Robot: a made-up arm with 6 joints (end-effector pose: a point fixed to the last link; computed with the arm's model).
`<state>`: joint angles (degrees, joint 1 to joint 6).
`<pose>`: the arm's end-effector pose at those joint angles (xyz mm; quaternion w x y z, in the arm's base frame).
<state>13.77 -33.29 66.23 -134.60 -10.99 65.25</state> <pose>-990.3 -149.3 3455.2 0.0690 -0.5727 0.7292 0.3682</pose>
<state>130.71 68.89 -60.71 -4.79 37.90 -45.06</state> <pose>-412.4 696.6 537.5 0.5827 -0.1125 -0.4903 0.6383</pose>
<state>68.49 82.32 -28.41 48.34 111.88 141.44</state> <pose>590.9 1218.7 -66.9 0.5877 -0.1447 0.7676 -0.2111</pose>
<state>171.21 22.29 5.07 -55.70 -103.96 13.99</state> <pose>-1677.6 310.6 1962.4 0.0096 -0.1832 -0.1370 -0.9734</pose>
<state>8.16 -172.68 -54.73 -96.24 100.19 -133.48</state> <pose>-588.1 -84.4 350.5 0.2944 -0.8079 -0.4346 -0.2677</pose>
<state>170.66 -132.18 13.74 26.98 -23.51 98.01</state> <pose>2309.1 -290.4 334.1 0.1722 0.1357 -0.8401 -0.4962</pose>
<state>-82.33 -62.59 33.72 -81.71 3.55 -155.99</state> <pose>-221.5 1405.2 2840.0 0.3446 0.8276 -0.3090 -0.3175</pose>
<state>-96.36 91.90 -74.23 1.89 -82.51 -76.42</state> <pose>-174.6 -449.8 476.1 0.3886 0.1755 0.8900 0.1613</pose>
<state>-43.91 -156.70 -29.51 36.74 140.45 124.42</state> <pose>-1136.8 953.4 216.5 0.6894 -0.1967 -0.5911 0.3698</pose>
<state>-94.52 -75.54 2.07 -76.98 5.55 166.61</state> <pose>66.4 1181.8 2418.8 0.2785 0.9136 -0.1222 -0.2698</pose>
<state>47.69 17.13 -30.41 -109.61 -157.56 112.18</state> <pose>745.3 865.7 1480.0 0.2464 0.9471 -0.2056 -0.0018</pose>
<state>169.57 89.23 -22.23 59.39 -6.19 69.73</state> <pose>-1312.0 242.2 -266.1 0.7736 -0.3801 -0.2311 -0.4512</pose>
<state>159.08 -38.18 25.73 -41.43 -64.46 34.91</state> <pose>495.9 -91.5 3235.9 0.0444 0.9055 -0.2700 0.3243</pose>
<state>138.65 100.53 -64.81 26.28 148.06 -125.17</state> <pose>-255.9 413.2 183.3 0.9553 0.0057 0.2129 0.2051</pose>
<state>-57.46 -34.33 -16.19 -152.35 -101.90 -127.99</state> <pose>315.4 -115.9 2541.7 0.6823 0.5608 0.4148 -0.2189</pose>
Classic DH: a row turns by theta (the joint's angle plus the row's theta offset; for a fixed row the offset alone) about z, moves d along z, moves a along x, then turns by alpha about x. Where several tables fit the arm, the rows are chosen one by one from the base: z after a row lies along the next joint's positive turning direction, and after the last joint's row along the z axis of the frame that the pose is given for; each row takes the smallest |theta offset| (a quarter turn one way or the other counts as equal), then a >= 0, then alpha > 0; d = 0 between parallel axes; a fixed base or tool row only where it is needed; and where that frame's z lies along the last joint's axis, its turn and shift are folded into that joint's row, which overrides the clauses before.
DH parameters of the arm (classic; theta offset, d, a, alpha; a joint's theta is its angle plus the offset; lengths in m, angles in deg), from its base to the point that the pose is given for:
base (fixed): -49.76 0 0.0341 0
joint 1: 49.76 0.883 -0.022 -90
joint 2: 89.86 0 -1.65 180
joint 3: -0.14 -0.032 -0.023 90
joint 4: 0 -1.189 -0.029 -90
joint 5: 0 0.179 -0.023 90
joint 6: 43.68 -0.0087 -0.021 57.3
tool (fixed): 148.78 0.0123 0 0

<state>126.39 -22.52 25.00 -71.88 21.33 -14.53</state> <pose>-44.5 195.9 3200.6 0.7098 0.6748 0.0102 -0.2017</pose>
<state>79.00 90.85 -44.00 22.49 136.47 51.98</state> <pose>292.4 807.6 -48.1 0.1387 0.3203 -0.9102 0.2229</pose>
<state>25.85 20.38 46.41 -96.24 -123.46 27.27</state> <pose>1528.5 740.3 2839.7 0.5724 0.5870 -0.3956 0.4139</pose>
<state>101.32 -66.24 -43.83 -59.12 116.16 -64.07</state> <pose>172.1 -431.3 1867.3 0.1615 0.5727 0.0976 -0.7977</pose>
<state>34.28 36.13 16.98 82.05 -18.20 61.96</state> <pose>1762.2 1214.2 2004.1 0.2510 0.2815 0.4777 -0.7934</pose>
